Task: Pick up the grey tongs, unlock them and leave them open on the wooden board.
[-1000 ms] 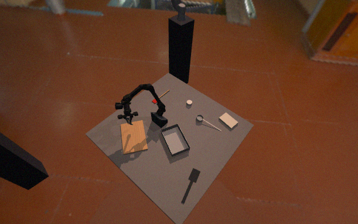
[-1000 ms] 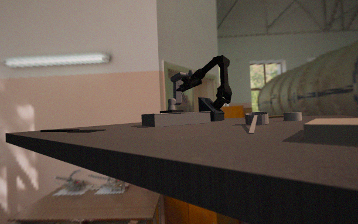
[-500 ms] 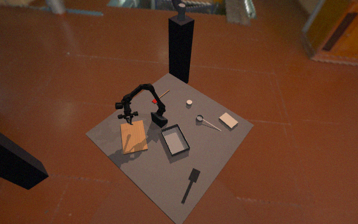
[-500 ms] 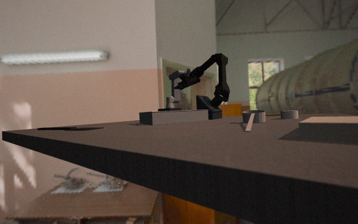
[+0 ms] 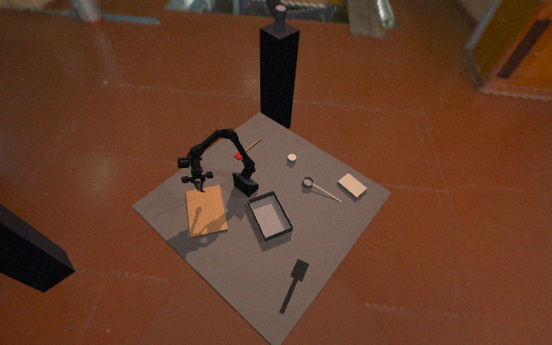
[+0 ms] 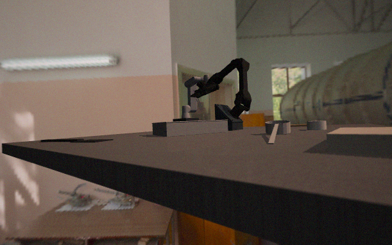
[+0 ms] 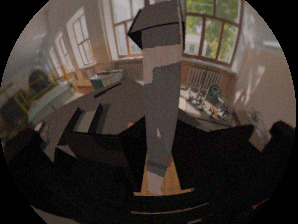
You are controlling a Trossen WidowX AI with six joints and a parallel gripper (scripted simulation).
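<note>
Right now my gripper tip is 240 mm above the wooden board. Round my gripper tip: beige block 550 mm ahead, 900 mm to the left, 230 mm below; then black spatula 740 mm ahead, 100 mm to the left, 240 mm below; then roasting tin 330 mm ahead, 290 mm to the left, 220 mm below.
</note>
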